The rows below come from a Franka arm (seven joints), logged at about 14 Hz.
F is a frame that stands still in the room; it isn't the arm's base.
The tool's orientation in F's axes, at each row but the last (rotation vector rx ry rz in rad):
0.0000 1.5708 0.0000
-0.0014 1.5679 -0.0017
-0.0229 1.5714 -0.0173
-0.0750 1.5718 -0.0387
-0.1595 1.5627 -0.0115
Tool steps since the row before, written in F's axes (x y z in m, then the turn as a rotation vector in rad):
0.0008 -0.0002 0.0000 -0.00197 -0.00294 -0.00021
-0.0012 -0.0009 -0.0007 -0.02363 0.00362 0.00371
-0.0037 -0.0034 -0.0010 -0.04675 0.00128 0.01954
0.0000 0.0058 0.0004 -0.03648 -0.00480 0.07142
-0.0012 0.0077 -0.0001 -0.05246 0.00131 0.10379
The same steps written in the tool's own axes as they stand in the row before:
0.0000 -0.0002 0.0008 0.00021 -0.00294 -0.00197
0.0007 -0.0009 -0.0012 -0.00379 0.00361 -0.02362
0.0011 -0.0034 -0.0037 -0.01954 0.00095 -0.04676
-0.0008 0.0058 0.0001 -0.07085 -0.00910 -0.03677
-0.0007 0.0077 -0.0005 -0.10385 -0.00508 -0.05210

